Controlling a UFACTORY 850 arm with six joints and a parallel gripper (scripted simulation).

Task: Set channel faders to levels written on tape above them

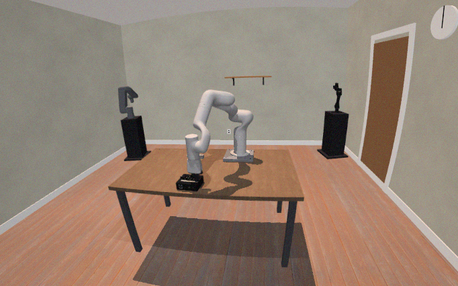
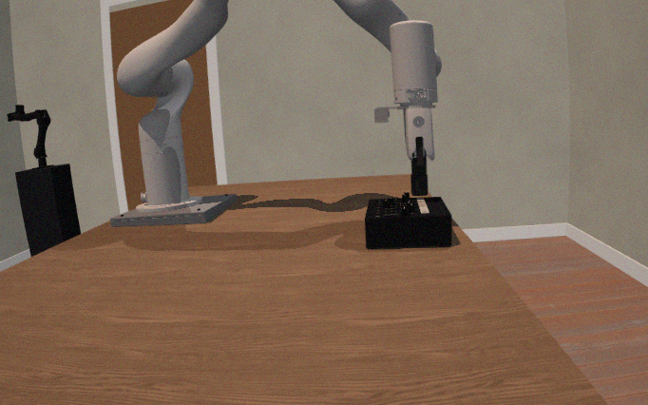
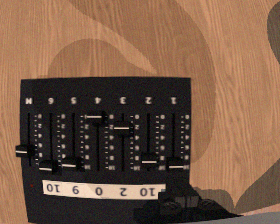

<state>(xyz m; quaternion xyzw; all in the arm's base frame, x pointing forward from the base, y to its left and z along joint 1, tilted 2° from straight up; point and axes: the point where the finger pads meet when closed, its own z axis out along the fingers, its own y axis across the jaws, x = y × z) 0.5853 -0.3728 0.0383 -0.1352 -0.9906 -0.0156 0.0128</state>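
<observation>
Right now the master fader is 70 mm behind my hand, 120 mm to the right of it and 20 mm below it.
</observation>
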